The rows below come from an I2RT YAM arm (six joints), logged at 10 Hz.
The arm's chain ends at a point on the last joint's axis. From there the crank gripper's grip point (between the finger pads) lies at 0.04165 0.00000 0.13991 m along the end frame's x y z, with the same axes.
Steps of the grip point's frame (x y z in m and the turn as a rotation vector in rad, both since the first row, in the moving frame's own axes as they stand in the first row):
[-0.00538, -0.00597, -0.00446, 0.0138, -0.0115, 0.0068]
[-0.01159, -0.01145, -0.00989, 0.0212, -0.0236, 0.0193]
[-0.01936, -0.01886, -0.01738, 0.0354, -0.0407, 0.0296]
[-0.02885, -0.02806, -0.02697, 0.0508, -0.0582, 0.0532]
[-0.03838, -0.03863, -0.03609, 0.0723, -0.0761, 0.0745]
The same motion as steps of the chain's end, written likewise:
[-0.00377, -0.00431, -0.00492, 0.0138, -0.0115, 0.0068]
[-0.00830, -0.00925, -0.01081, 0.0212, -0.0236, 0.0193]
[-0.01369, -0.01503, -0.01889, 0.0354, -0.0407, 0.0296]
[-0.02078, -0.02290, -0.02903, 0.0508, -0.0582, 0.0532]
[-0.02790, -0.03113, -0.03859, 0.0723, -0.0761, 0.0745]

